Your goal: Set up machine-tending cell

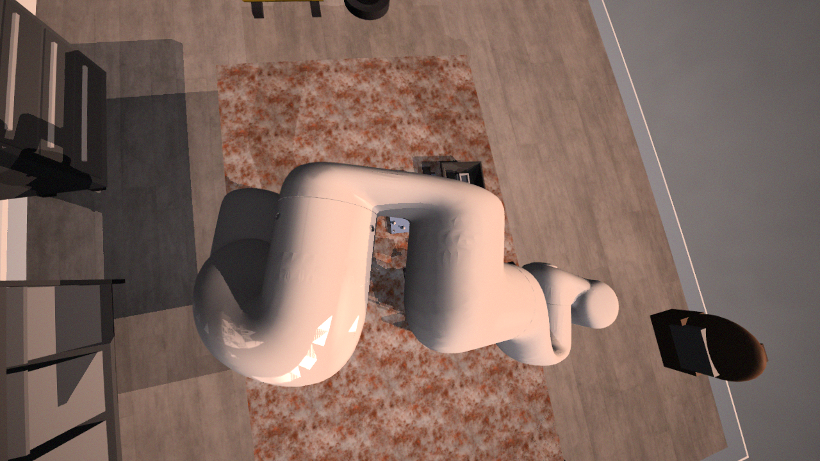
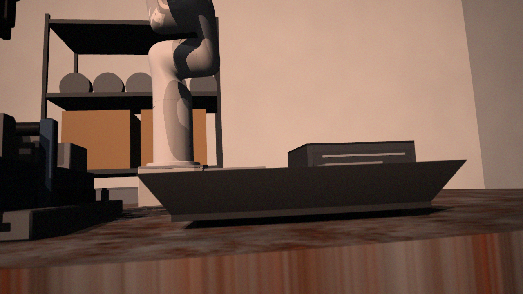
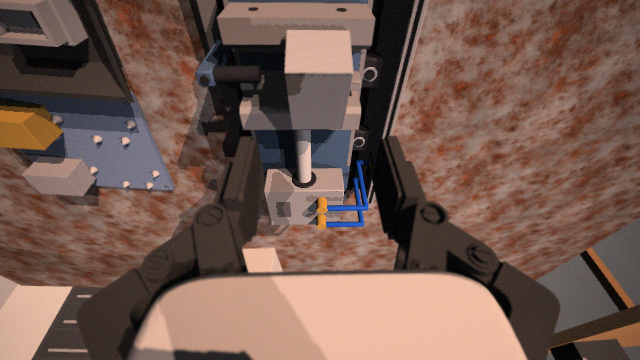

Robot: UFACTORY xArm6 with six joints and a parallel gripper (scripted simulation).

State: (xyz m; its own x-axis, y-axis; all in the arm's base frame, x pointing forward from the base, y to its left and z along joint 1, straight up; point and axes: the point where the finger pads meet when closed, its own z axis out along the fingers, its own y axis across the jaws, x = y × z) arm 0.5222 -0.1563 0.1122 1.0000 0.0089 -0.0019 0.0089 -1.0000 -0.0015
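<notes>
Right now the vise piston rod is 90 mm behind my hand, 10 mm to the left of it and 120 mm below it. The rest, counted from my hand: vise body (70 mm behind, 10 mm to the left, 160 mm below); brass blank (90 mm behind, 350 mm to the left, 170 mm below).
</notes>
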